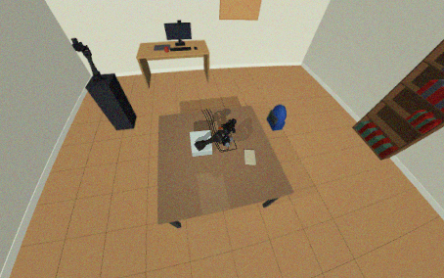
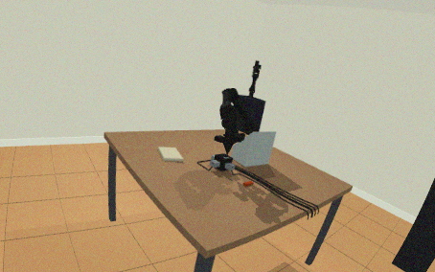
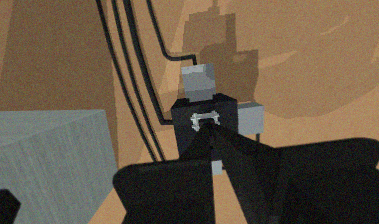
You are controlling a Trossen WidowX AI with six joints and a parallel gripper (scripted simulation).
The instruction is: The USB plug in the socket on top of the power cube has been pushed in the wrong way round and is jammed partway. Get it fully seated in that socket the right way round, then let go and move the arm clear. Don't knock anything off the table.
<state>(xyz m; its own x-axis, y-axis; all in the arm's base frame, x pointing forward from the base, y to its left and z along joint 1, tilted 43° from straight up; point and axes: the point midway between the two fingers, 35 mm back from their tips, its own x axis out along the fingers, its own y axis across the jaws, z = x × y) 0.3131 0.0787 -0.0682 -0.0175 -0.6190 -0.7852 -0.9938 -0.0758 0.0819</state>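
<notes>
Right now the socket is 40 mm below my gripper tip. Also, from my gripper tip: small piece 200 mm to the left, 100 mm below, 20 mm behind; then pad 260 mm to the right, 230 mm ahead, 100 mm below.
</notes>
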